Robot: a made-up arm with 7 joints. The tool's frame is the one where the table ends.
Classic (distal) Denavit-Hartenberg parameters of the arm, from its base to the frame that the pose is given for. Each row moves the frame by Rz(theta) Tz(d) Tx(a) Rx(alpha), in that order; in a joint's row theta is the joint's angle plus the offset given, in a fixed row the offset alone. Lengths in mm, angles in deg.
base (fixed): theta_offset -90; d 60; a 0; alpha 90
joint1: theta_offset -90; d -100; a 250; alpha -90
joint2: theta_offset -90; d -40; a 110; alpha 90
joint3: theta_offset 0; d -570; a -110; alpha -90
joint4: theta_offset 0; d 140; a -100; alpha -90
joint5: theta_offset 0; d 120; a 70; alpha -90
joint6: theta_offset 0; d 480; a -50; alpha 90
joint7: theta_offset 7.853; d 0; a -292.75; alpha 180
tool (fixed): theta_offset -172.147; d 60; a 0; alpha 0
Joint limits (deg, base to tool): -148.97..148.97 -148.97..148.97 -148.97..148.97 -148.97..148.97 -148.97..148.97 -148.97..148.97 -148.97..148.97
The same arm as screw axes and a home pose.
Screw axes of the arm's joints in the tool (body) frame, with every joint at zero. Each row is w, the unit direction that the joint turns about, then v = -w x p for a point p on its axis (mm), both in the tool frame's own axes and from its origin. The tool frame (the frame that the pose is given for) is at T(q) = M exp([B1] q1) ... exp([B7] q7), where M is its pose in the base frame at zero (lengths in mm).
B1 = (-1, 0, 0, 0, -880, -340)
B2 = (0, -1, 0, 630, 0, 370)
B3 = (0, 0, 1, -300, 480, 0)
B4 = (0, -1, 0, 60, 0, 370)
B5 = (0, 0, -1, 440, -270, 0)
B6 = (0, 1, 0, 60, 0, -340)
B7 = (0, 0, -1, -40, -290, 0)
M: xyz 470 340 -820 (mm) quaternion w x y z 1 0 0 0
Joint limits (deg, base to tool): -148.97..148.97 -148.97..148.97 -148.97..148.97 -148.97..148.97 -148.97..148.97 -148.97..148.97 -148.97..148.97

